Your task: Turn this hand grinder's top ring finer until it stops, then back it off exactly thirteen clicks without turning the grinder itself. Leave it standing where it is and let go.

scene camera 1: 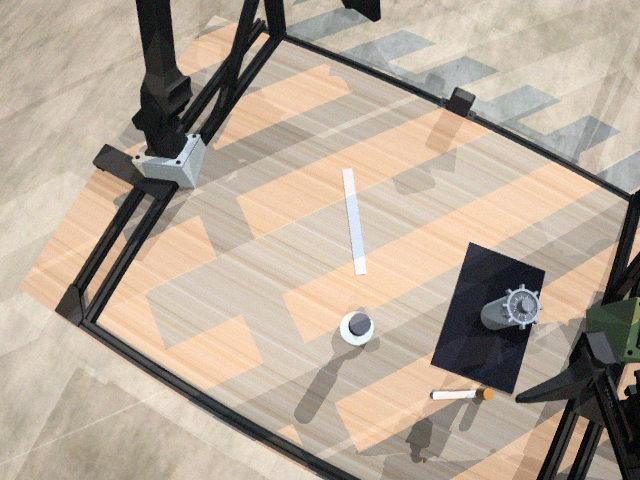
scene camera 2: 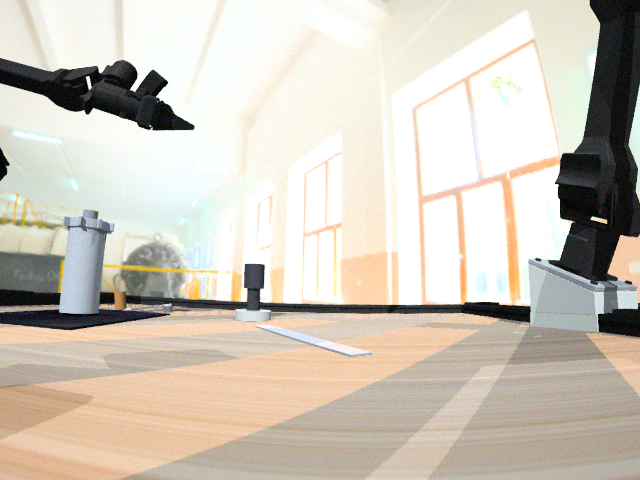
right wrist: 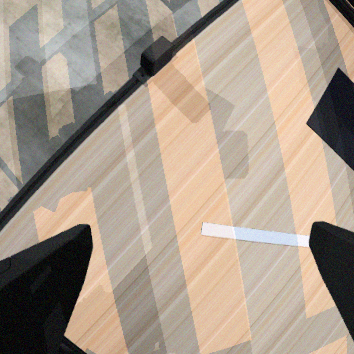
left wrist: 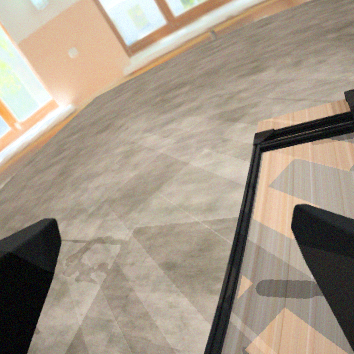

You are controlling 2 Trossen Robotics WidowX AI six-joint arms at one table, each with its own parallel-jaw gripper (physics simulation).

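Frame: origin at the left arm's base, x ahead, y left, z up, level; millimetres.
Seen in the pictures: left gripper, between the fingertips: (scene camera 1: 526, 444) (scene camera 2: 193, 128) (left wrist: 177, 224); right gripper, between the fingertips: (scene camera 1: 366, 2) (right wrist: 202, 235); right arm's base, origin of its link: (scene camera 1: 166, 146) (scene camera 2: 582, 271).
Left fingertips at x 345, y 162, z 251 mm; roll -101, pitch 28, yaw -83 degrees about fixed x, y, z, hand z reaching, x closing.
Observation:
A point is followed by its place in that frame.
The grey hand grinder (scene camera 1: 497, 314) @(x 265, y -3, z -50 mm) (scene camera 2: 81, 273) @(x 251, y -36, z -75 mm) stands upright on the dark mat (scene camera 1: 462, 335) @(x 296, y 29, z -131 mm) (scene camera 2: 31, 319) @(x 229, y -100, z -131 mm) (right wrist: 335, 120) @(x 256, y -86, z -131 mm). Its toothed top ring (scene camera 1: 523, 306) @(x 249, y -9, z 14 mm) (scene camera 2: 88, 223) @(x 252, y -38, z -9 mm) has a small round stub at the centre. My left gripper (scene camera 2: 190, 127) @(x 345, y 162, z 251 mm) (left wrist: 177, 224) @(x 345, y 162, z 251 mm) is open and empty. It hangs high above the table, apart from the grinder; in scene camera 1 one of its black fingers (scene camera 1: 542, 388) shows right of the mat. My right gripper (right wrist: 202, 235) @(x 547, y -356, z 197 mm) is open and empty above the table, away from the grinder, which does not show in the right wrist view.
A flat white strip (scene camera 1: 354, 222) @(x 517, y -151, z -132 mm) (scene camera 2: 315, 341) @(x 527, y -197, z -132 mm) (right wrist: 260, 235) @(x 518, y -157, z -132 mm) lies mid-table. A black knob (scene camera 1: 360, 324) @(x 487, y 44, z -44 mm) (scene camera 2: 253, 276) @(x 484, y 26, z -65 mm) stands on a pale round base. A thin white stick with an orange end (scene camera 1: 457, 394) @(x 297, y 133, z -124 mm) (scene camera 2: 119, 300) @(x 253, y 117, z -115 mm) lies near the mat. A black frame (scene camera 1: 361, 65) @(x 546, y -513, z -139 mm) edges the table.

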